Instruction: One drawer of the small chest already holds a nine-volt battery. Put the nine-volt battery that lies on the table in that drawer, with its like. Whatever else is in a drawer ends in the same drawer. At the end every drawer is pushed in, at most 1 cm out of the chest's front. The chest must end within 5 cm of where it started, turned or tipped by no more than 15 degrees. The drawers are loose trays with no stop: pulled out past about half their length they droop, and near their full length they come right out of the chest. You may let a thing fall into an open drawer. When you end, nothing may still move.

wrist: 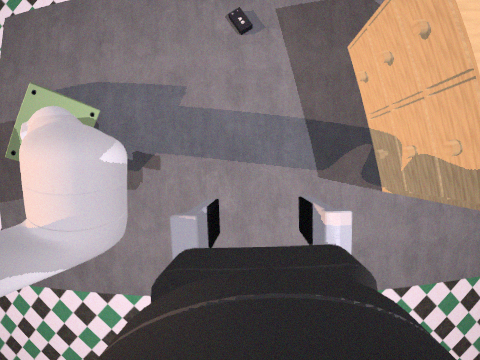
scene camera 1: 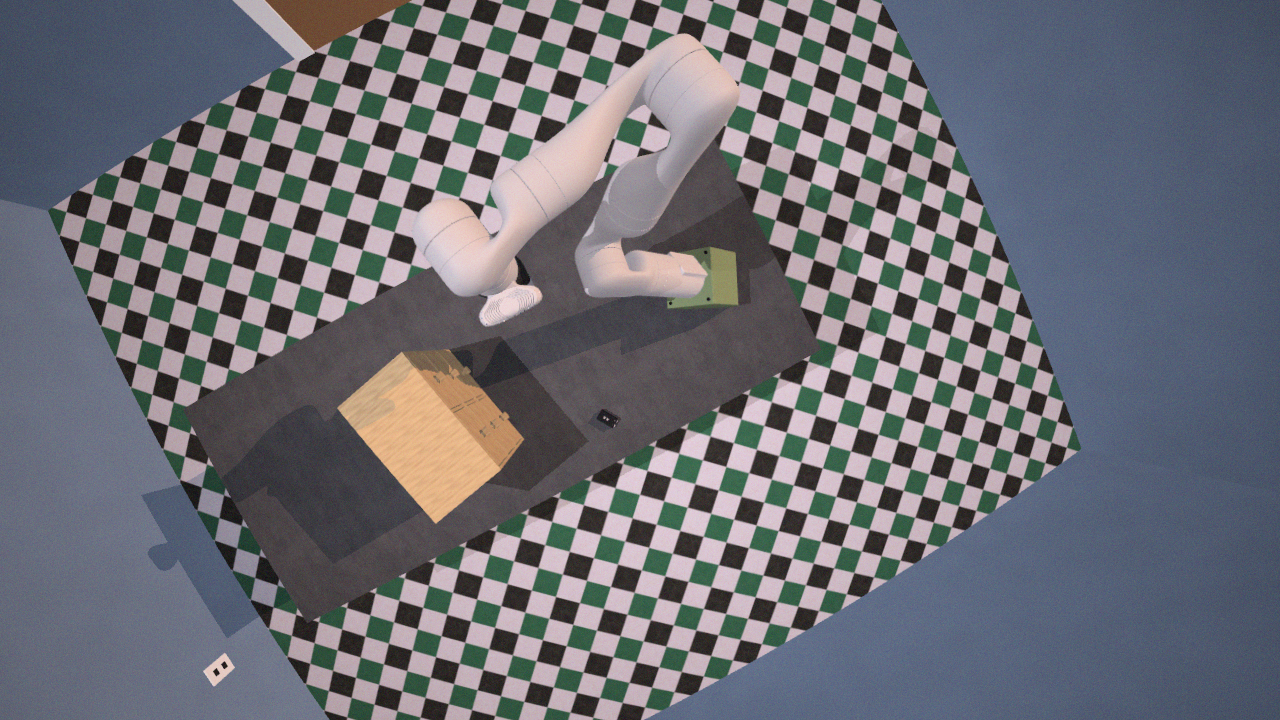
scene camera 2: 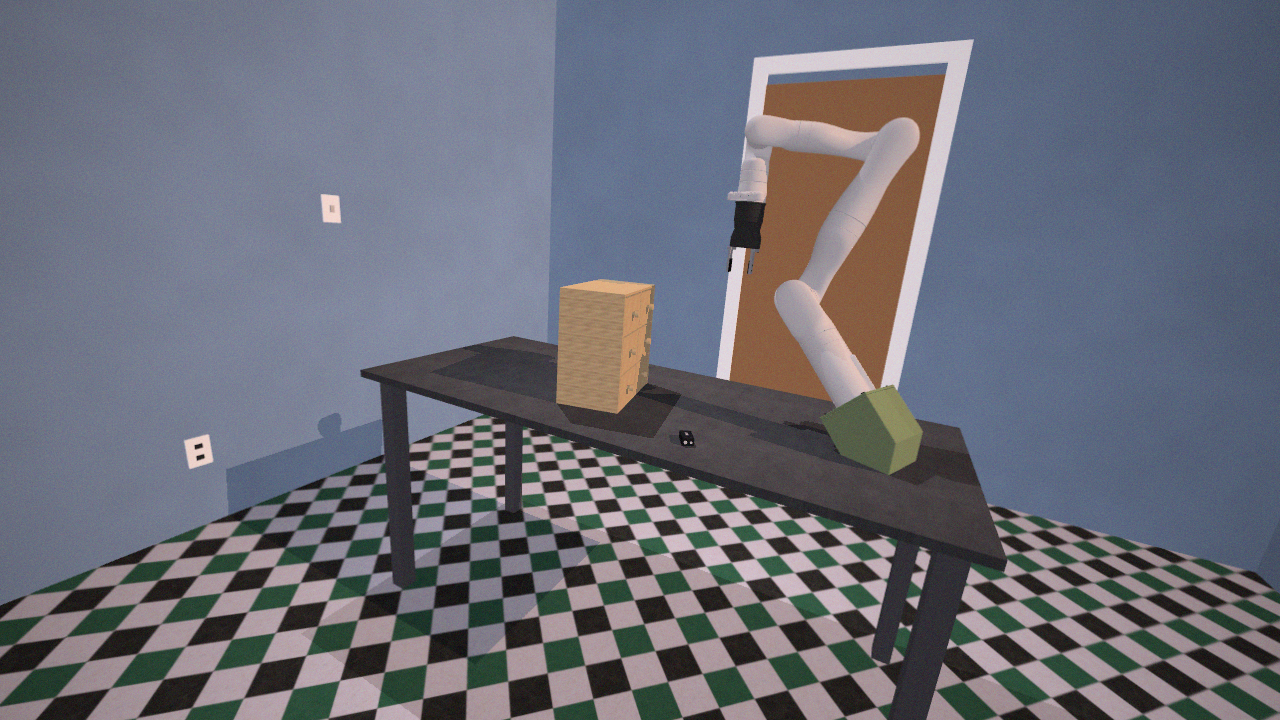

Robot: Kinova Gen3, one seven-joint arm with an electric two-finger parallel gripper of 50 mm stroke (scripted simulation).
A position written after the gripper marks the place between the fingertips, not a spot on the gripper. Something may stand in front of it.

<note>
In view: the gripper (scene camera 2: 738,272), a wooden chest (scene camera 1: 398,414), a drawer (wrist: 387,152) and a drawer (wrist: 364,59).
The wooden chest shows as well in scene camera 2 (scene camera 2: 591,315). The gripper shows as well in the wrist view (wrist: 259,215).
</note>
